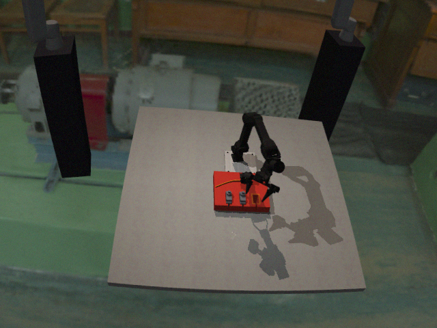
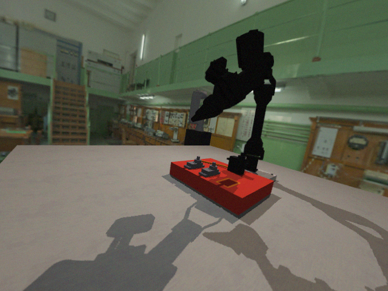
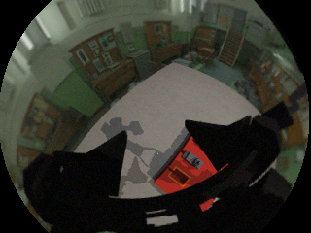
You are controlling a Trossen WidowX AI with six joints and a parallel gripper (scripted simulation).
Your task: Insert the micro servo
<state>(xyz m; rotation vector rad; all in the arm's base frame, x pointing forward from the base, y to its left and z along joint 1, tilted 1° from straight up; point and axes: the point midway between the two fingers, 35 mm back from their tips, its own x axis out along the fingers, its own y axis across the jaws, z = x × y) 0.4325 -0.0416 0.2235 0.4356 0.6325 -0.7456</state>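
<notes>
Now: the red deck 24 cm behind my gripper tip, 20 cm below it and 2 cm to the left of it.
</notes>
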